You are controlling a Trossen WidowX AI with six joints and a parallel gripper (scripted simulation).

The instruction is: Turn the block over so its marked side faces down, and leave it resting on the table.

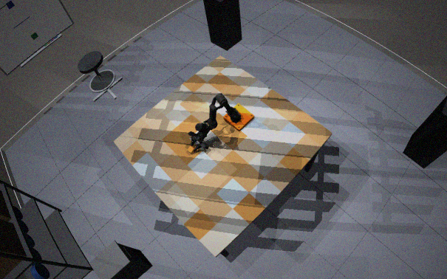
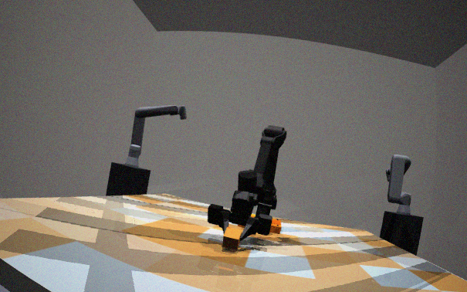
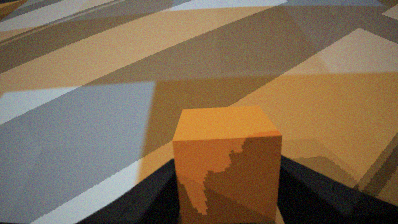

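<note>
The orange block lies 10 mm below my gripper tip.
</note>
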